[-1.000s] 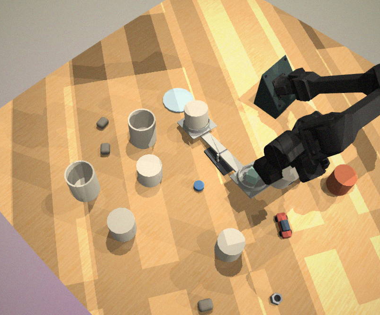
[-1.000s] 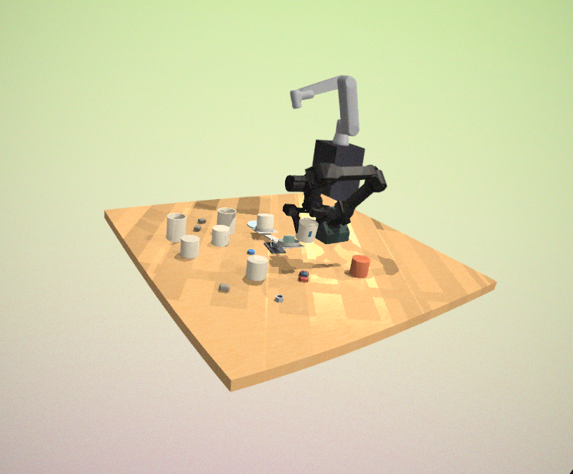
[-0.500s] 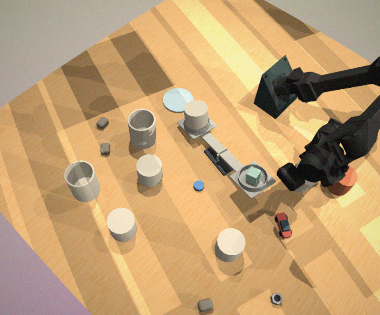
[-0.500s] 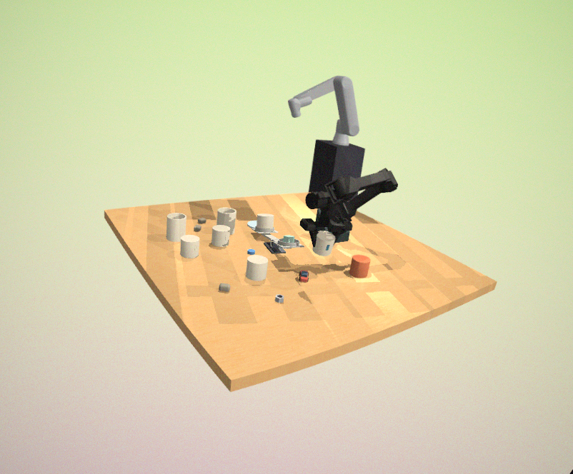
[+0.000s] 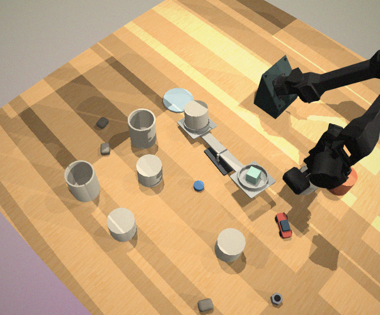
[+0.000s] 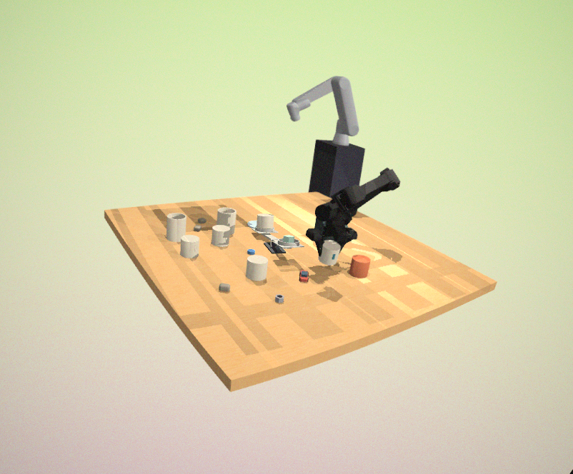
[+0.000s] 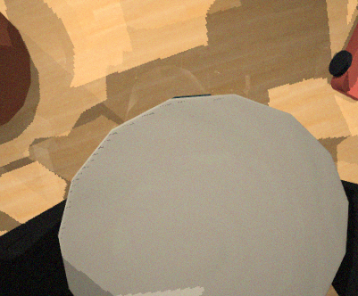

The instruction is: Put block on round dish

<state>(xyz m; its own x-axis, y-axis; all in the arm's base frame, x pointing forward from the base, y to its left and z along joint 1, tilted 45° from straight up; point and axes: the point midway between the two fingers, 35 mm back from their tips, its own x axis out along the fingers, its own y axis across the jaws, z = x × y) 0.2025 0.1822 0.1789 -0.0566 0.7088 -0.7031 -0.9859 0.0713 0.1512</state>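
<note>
The pale green block lies 110 mm ahead of my gripper tip, 110 mm to the right of it and 30 mm above it. From my gripper tip the other things lie so: grey balance: 90 mm ahead, 230 mm to the right, 20 mm below; red toy car: 120 mm ahead, 40 mm to the left, 40 mm below; orange cylinder: 90 mm behind, 60 mm to the left, 20 mm below.
</note>
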